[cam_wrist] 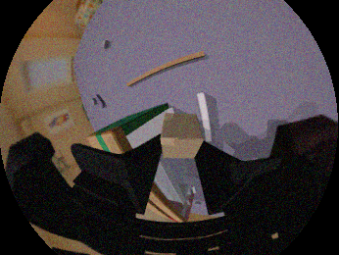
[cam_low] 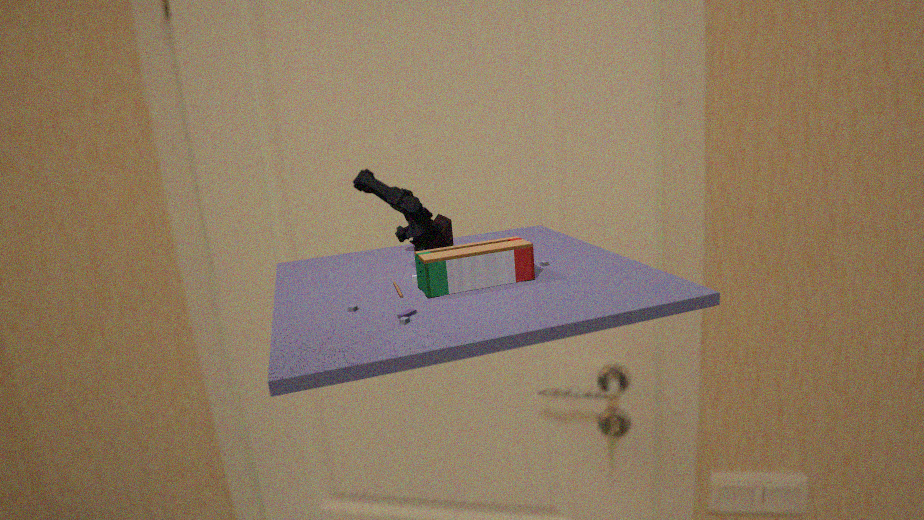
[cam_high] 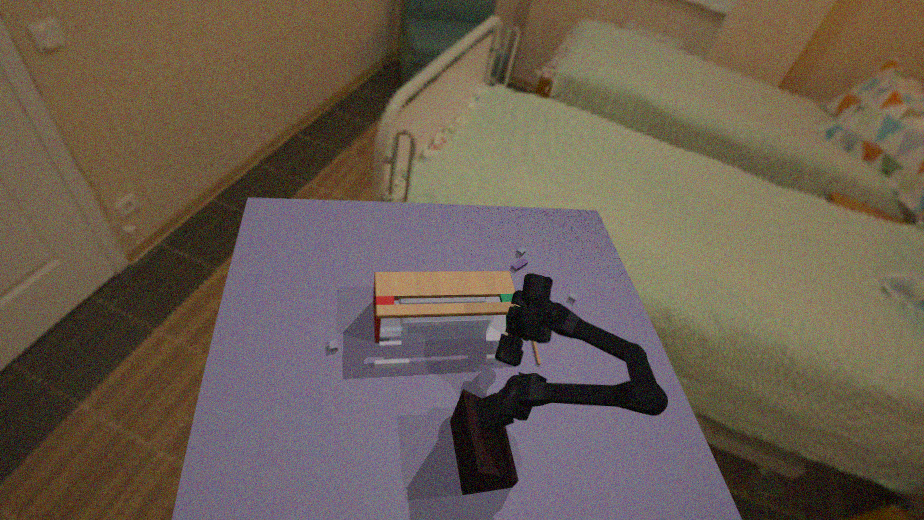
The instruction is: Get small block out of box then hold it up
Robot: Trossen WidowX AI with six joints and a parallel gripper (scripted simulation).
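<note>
My gripper tip is 1 cm past the tan block, 1 cm to the left of it and 1 cm below it. From my gripper tip the other things lie so: box 7 cm ahead, 16 cm to the left, 2 cm below; then thin tan stick 4 cm ahead, 11 cm to the right, 8 cm below.
</note>
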